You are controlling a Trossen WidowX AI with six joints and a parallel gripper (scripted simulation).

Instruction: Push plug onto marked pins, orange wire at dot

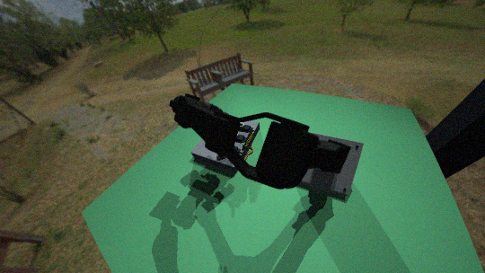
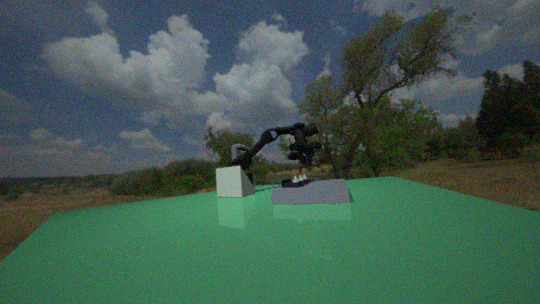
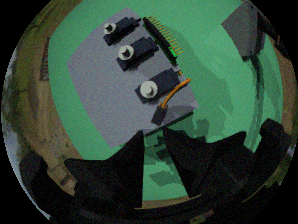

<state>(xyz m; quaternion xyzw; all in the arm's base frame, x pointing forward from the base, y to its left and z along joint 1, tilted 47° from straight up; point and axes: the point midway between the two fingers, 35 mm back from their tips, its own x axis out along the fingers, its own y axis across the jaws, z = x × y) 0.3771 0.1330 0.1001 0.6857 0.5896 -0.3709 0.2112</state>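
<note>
My gripper tip is now 13 cm to the left of the servo, 7 cm above it and 1 cm past it. Also, from my gripper tip: holder (11 cm to the right, 10 cm below, 10 cm ahead).
</note>
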